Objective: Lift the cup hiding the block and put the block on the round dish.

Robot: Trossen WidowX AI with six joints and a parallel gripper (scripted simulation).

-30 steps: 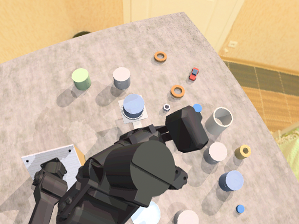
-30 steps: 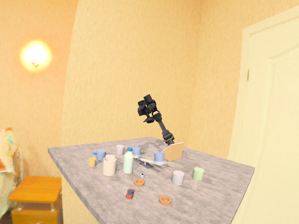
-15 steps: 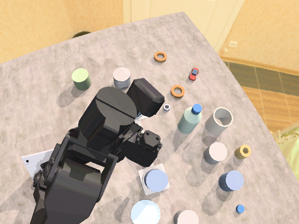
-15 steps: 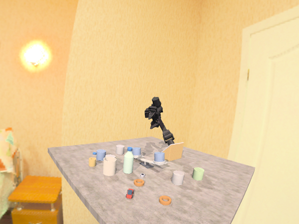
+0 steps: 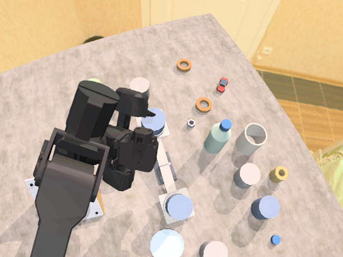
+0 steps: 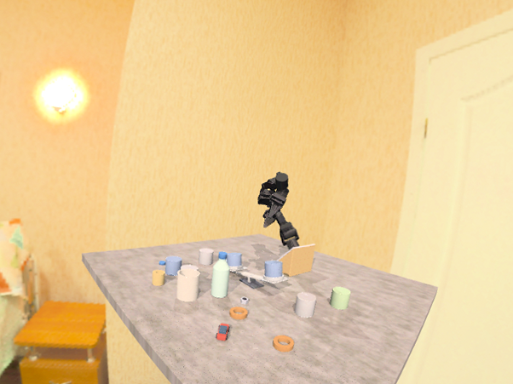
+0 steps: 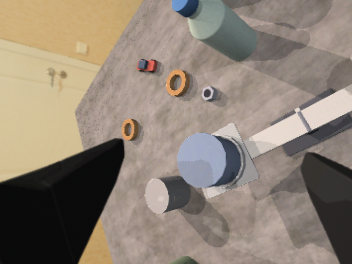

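Now: the pale teal block 230 mm below my gripper tip, 150 mm to the right of it and 20 mm ahead of it. Also, from my gripper tip: nut 270 mm below, 190 mm ahead, 90 mm to the left; then balance beam 240 mm below, 40 mm ahead, 10 mm to the right; then round pale blue dish 270 mm below, 240 mm to the right, 50 mm behind.
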